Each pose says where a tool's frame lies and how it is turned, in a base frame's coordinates. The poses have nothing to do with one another.
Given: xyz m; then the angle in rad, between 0 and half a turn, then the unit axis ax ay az.
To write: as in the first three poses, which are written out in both.
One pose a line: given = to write
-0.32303 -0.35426 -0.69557 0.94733 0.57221 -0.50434 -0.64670 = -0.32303 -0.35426 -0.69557 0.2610 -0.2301 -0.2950 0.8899
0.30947 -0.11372 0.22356 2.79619 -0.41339 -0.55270 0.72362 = 0.30947 -0.11372 0.22356 -0.4072 -0.5445 0.7129 0.1718
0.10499 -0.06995 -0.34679 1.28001 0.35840 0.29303 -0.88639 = 0.10499 -0.06995 -0.34679 0.2140 0.1750 -0.5294 0.8021
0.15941 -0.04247 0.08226 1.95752 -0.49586 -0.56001 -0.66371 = 0.15941 -0.04247 0.08226 -0.4115 -0.4647 -0.5508 0.5581
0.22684 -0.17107 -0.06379 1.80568 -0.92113 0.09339 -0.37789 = 0.22684 -0.17107 -0.06379 -0.7232 0.0733 -0.2967 0.6194
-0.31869 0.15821 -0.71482 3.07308 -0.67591 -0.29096 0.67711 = -0.31869 0.15821 -0.71482 -0.6755 -0.2908 0.6767 0.0342
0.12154 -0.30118 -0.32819 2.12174 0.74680 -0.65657 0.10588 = 0.12154 -0.30118 -0.32819 0.6518 -0.5730 0.0924 0.4881
